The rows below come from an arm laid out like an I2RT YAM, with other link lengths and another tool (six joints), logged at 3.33 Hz.
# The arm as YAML. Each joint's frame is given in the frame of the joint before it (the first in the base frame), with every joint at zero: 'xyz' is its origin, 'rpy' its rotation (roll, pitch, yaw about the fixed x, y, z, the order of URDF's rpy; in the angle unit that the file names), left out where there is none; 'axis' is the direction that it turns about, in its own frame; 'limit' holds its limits. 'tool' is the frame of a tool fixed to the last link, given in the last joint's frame.
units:
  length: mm
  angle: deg
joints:
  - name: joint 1
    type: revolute
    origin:
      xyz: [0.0, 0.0, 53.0]
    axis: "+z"
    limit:
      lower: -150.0
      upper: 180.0
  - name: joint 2
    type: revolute
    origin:
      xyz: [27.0, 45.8, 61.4]
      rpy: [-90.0, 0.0, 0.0]
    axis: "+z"
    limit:
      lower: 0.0
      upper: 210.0
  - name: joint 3
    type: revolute
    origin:
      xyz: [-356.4, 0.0, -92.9]
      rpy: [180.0, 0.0, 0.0]
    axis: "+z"
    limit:
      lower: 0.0
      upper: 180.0
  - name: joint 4
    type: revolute
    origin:
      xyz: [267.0, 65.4, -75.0]
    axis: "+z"
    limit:
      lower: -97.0
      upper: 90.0
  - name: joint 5
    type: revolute
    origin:
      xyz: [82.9, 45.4, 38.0]
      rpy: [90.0, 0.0, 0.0]
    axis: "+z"
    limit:
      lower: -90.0
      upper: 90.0
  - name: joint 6
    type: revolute
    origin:
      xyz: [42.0, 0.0, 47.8]
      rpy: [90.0, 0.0, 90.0]
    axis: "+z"
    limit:
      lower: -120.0
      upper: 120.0
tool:
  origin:
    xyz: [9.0, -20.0, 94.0]
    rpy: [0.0, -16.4, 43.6]
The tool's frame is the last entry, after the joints.
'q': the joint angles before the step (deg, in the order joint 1, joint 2, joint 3, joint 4, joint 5, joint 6). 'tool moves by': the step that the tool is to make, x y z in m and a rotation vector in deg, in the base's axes. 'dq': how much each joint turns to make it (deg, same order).
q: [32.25 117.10 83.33 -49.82 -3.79 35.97]
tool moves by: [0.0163 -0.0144 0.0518 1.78 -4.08 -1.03]
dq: [-2.38 -3.62 4.81 -4.11 0.37 -1.42]
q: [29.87 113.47 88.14 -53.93 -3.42 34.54]
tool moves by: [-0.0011 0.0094 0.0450 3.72 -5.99 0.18]
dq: [1.05 -4.58 1.12 1.40 0.04 0.88]
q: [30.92 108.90 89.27 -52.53 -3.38 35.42]
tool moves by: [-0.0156 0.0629 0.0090 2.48 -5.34 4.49]
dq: [7.53 0.00 0.01 5.90 2.01 2.48]
